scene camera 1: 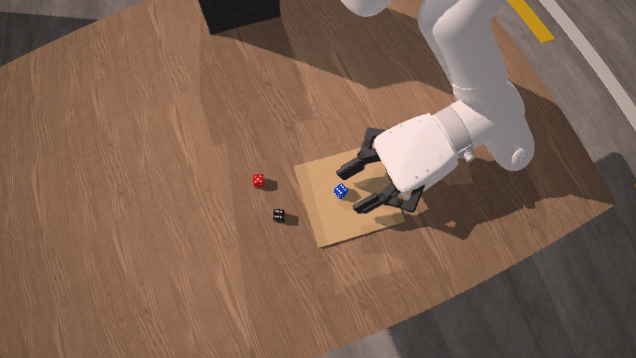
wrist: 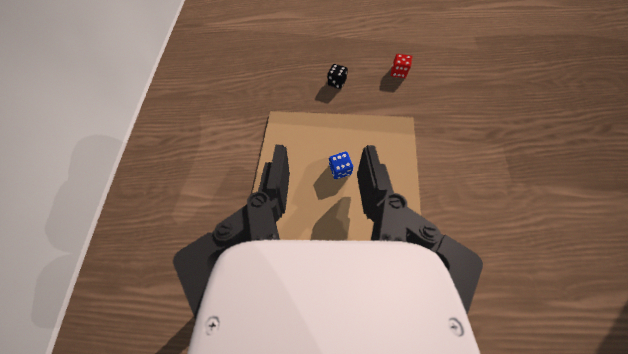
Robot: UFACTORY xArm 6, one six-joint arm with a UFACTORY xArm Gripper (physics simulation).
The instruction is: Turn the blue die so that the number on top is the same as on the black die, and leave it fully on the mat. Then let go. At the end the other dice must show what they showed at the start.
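Frame: origin at the arm's base, x right, y up, z back, level; metres.
Seen in the pictures: gripper, between the fingertips: [scene camera 1: 347,193] [wrist: 324,159].
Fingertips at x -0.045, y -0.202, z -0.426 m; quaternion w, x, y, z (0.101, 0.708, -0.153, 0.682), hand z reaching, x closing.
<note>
Offsets run from my fingertips to a thing's middle.
The blue die {dx +0.004, dy -0.021, dz +0.013 m} [scene camera 1: 341,191] [wrist: 341,165] is between the spread fingertips, over the tan mat {dx -0.007, dy -0.031, dz +0.008 m} [scene camera 1: 325,232] [wrist: 300,125], touching neither finger. In the wrist view its upper face shows six pips and a lower side face shows in part. It looks slightly tilted; whether it rests flat on the mat is hard to tell. My gripper [scene camera 1: 350,191] [wrist: 324,159] is open and empty, its fingers on either side of the die. The black die {dx +0.107, dy -0.025, dz +0.011 m} [scene camera 1: 278,215] [wrist: 337,76] stands on the table off the mat with six on top.
The red die {dx +0.119, dy -0.025, dz +0.078 m} [scene camera 1: 258,180] [wrist: 401,65] stands on the table near the black die, with five on top. Both are beyond the mat's far edge in the wrist view. A black box [scene camera 1: 242,15] is at the top of the scene view. The table's edge runs along the wrist view's left.
</note>
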